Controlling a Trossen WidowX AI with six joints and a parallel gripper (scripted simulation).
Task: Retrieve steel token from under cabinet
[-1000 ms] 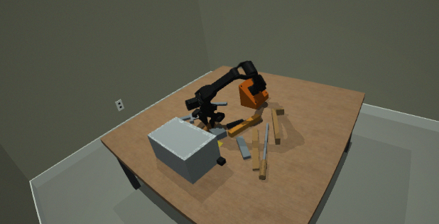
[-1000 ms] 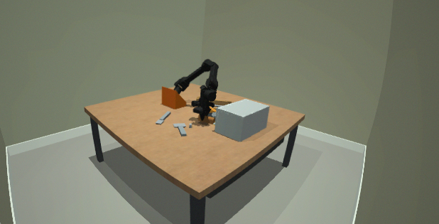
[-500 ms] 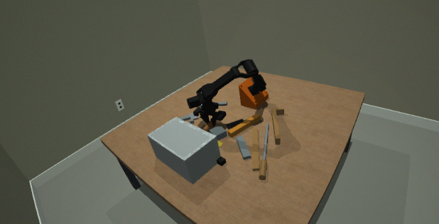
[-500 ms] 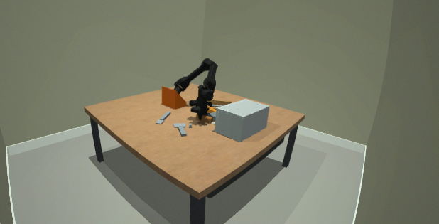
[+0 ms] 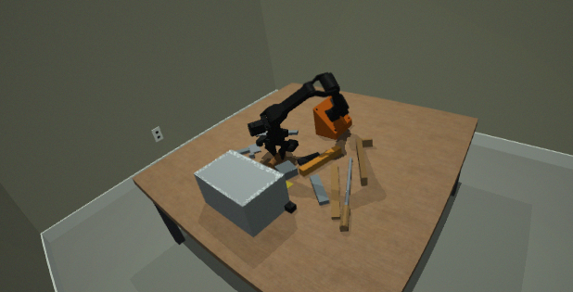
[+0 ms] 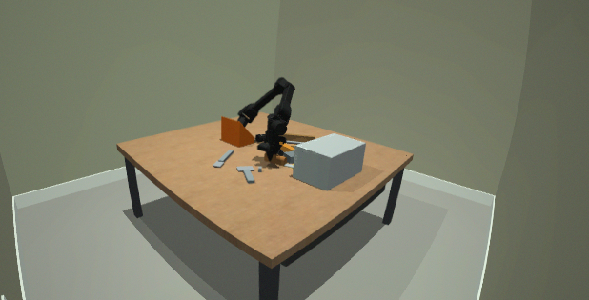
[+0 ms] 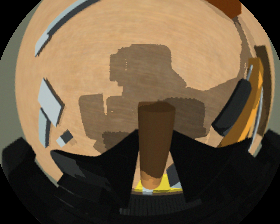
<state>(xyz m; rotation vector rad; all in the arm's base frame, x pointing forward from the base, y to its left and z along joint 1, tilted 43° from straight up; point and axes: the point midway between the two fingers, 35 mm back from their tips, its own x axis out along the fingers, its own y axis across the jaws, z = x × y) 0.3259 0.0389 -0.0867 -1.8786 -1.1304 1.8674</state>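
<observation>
My gripper tip is 10 cm to the right of the grey block, 5 cm short of it and 1 cm below it. Round my gripper tip: wooden stick 33 cm to the left; orange bar 17 cm to the left, 9 cm behind, 1 cm above; grey t-piece 19 cm to the right, 6 cm ahead.
</observation>
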